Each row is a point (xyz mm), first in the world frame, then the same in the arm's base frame.
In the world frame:
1: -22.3 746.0 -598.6
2: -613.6 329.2 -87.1
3: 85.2 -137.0 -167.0
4: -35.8 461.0 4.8
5: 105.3 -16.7 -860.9
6: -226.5 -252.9 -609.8
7: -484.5 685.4 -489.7
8: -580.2 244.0 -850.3
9: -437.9 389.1 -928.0
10: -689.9 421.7 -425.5
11: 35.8 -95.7 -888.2
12: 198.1 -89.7 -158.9
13: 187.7 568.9 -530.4
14: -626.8 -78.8 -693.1
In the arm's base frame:
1: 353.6 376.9 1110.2
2: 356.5 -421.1 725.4
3: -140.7 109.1 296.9
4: 459.1 125.5 501.0
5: -433.1 342.6 893.9
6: -453.5 -96.5 705.0
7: 410.7 -94.8 1168.3
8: -144.9 -216.6 1270.9
9: -83.3 -23.4 1349.8
10: 250.3 -376.8 1065.5
11: -506.4 262.9 902.6
12: -108.5 224.7 271.4
13: 225.5 501.6 890.8
14: -317.4 -393.5 1006.3

